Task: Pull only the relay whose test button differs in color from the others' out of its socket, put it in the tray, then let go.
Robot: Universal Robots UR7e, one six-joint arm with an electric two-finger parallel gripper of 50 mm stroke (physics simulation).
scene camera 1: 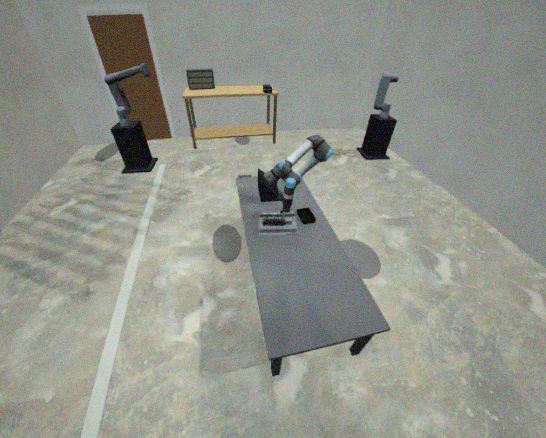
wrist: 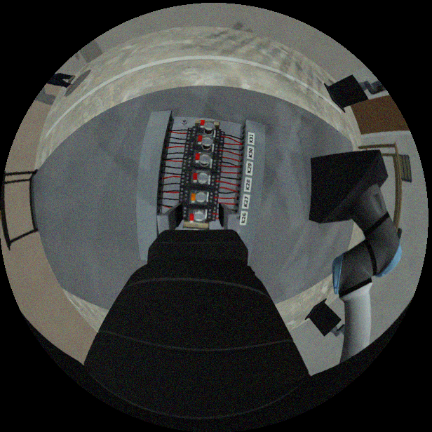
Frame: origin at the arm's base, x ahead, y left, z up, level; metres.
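Where they show: gripper, between the fingertips: (scene camera 1: pixel 282 215); arm's base, origin of its link: (scene camera 1: pixel 269 180).
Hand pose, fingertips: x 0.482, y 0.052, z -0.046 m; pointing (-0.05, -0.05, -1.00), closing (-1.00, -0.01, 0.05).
Observation:
Each offset is from my fingertips to the top centre of the thing. "pt": to the spot under its first point. Level surfaces: height alone.
Several clear relays with test buttons stand in a row of dark sockets between two grey wire ducts. In the wrist view, the relay with the orange button (wrist: pixel 200 196) is second from my gripper, by the label K27; the others show red buttons. The nearest red-button relay (wrist: pixel 201 215) lies between and below my fingers. The row of relays @[dz -0.014, dx -0.003, dy -0.079 m] (scene camera 1: pixel 274 222) is small in the scene view. My gripper (scene camera 1: pixel 285 211) (wrist: pixel 200 210) is open and empty, over the near end of the row. The black tray @[pt dz -0.080, dx -0.059, dy +0.230 m] (scene camera 1: pixel 306 216) lies beside the panel; it does not show in the wrist view.
Grey wire ducts (wrist: pixel 151 180) (wrist: pixel 254 170) flank the sockets, with red and black wires. The black base block (scene camera 1: pixel 268 187) (wrist: pixel 345 185) stands on the table @[dz -0.083 m] (scene camera 1: pixel 315 290). Two other arms on black pedestals (scene camera 1: pixel 134 145) (scene camera 1: pixel 378 135) and a wooden bench (scene camera 1: pixel 230 91) are farther off.

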